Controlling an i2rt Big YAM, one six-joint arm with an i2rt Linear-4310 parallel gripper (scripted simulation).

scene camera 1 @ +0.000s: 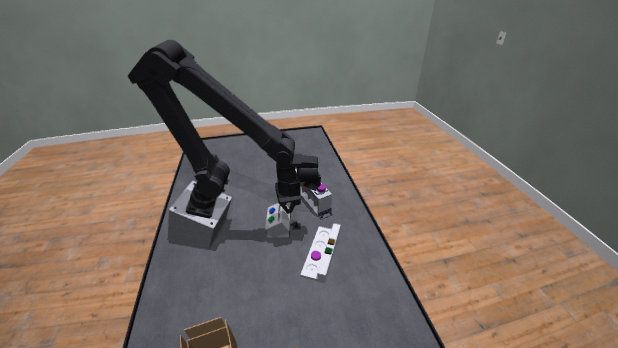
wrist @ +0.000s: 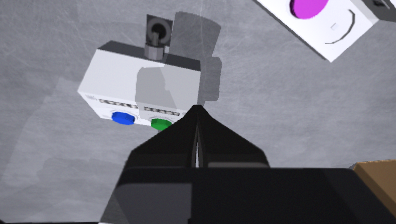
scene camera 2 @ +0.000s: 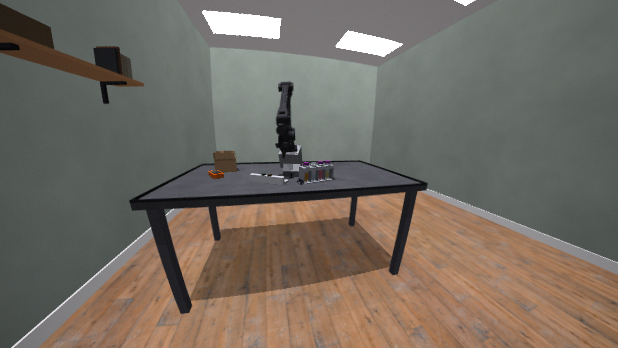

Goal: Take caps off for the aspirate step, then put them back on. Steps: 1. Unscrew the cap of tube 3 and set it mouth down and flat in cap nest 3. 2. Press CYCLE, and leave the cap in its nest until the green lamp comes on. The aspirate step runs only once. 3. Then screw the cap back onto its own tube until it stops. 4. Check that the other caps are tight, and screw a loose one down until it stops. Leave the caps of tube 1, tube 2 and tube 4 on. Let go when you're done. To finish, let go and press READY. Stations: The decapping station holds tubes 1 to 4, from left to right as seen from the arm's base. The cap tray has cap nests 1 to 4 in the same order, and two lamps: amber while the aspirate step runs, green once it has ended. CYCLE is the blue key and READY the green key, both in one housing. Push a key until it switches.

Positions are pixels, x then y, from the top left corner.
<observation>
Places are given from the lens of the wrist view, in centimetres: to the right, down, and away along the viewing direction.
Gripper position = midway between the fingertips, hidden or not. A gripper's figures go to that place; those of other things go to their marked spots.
my gripper (wrist: 197,111): 0, 0, 13
key housing (wrist: 147,83): -5, -3, 18
</observation>
